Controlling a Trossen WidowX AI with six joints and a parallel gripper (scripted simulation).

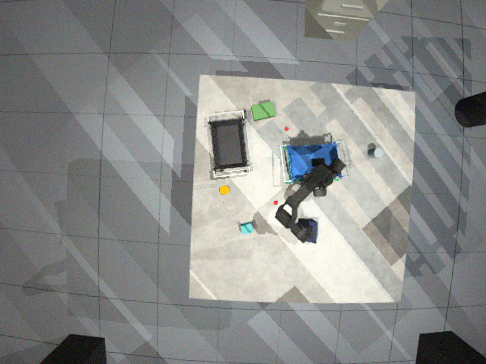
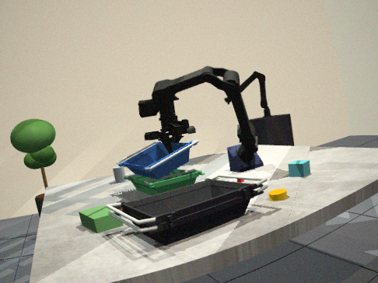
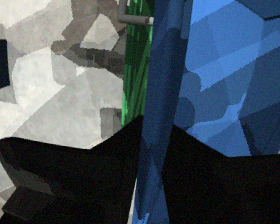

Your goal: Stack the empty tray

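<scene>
Right now my gripper tip is 8 cm short of the blue tray, 1 cm to the right of it and 1 cm below it. The rest, counted from my gripper tip: cyan cube 34 cm to the left, 30 cm behind, 9 cm below; green block 35 cm ahead, 27 cm to the left, 10 cm below; grey cylinder 38 cm to the right, 14 cm ahead, 8 cm below.
</scene>
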